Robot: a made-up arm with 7 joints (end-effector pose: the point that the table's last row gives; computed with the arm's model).
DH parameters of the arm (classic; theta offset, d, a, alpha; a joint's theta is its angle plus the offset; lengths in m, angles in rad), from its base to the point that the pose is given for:
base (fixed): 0 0.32 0 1.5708
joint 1: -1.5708 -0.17 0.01 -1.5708
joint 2: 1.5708 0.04 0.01 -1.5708
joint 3: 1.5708 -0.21 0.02 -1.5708
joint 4: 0 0 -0.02 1.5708
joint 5: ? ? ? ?
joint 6: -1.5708 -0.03 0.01 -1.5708
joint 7: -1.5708 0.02 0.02 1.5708
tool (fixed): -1.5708 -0.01 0 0
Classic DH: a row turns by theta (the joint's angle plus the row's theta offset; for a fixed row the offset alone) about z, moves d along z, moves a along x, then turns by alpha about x.
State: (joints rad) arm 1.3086 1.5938 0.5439 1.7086 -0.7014 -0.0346 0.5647
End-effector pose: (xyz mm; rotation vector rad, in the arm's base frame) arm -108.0 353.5 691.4 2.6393 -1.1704 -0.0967
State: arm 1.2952 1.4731 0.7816 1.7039 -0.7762 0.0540 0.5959
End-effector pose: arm -158.9 386.6 647.5 2.5234 -1.3124 0.3256
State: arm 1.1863 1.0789 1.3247 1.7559 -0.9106 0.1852 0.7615
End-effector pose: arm -167.6 489.9 490.6 1.8830 -1.5362 0.9340
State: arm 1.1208 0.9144 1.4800 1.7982 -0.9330 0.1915 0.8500
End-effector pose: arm -140.0 513.5 433.4 1.6428 -1.5452 0.9713
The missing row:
joint 5: 0 -0.34 0.03 1.5708
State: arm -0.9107 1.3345 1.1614 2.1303 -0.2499 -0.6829 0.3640
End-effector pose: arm 309.0 257.8 348.4 0.8974 -1.5102 -2.3017
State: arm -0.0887 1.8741 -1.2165 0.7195 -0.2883 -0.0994 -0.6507
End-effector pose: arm 108.7 687.4 291.2 1.3940 0.2403 -1.8947
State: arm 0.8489 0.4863 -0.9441 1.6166 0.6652 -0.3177 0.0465
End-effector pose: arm 384.3 6.7 268.1 -0.7150 -2.0634 -0.7978
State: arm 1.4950 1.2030 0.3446 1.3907 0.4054 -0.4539 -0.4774
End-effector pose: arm 50.0 476.8 674.7 -0.8821 2.2040 -0.7524
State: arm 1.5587 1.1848 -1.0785 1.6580 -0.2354 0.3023 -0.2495
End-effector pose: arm 350.7 262.9 515.6 1.7587 -1.8442 -0.8530
